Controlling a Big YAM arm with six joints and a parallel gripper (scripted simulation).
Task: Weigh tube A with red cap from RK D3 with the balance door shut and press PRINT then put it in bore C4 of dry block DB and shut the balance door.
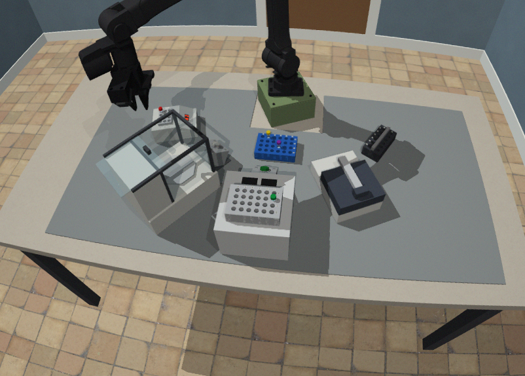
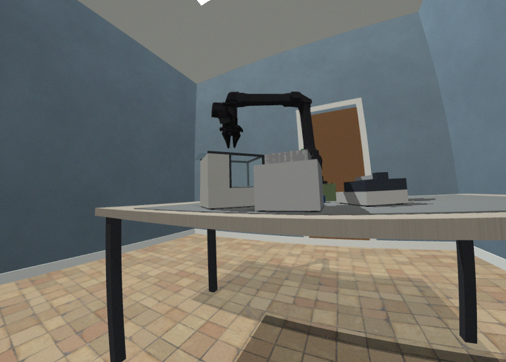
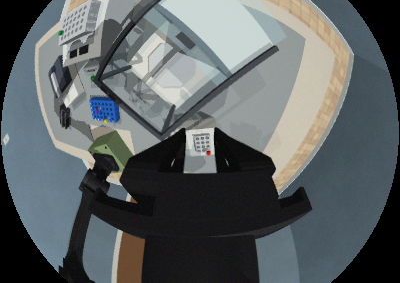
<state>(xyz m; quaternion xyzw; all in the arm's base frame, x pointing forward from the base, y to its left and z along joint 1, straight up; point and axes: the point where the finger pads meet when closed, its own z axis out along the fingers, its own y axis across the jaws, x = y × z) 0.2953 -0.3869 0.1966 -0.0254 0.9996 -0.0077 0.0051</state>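
Now: the balance door 11 cm ahead of my hand and 7 cm below it. Round my hand: blue tube rack RK 35 cm to the left, 27 cm below, 9 cm behind; grey well block 30 cm to the left, 22 cm ahead, 13 cm below; spectrophotometer SP 56 cm to the left, 22 cm below, 7 cm ahead.
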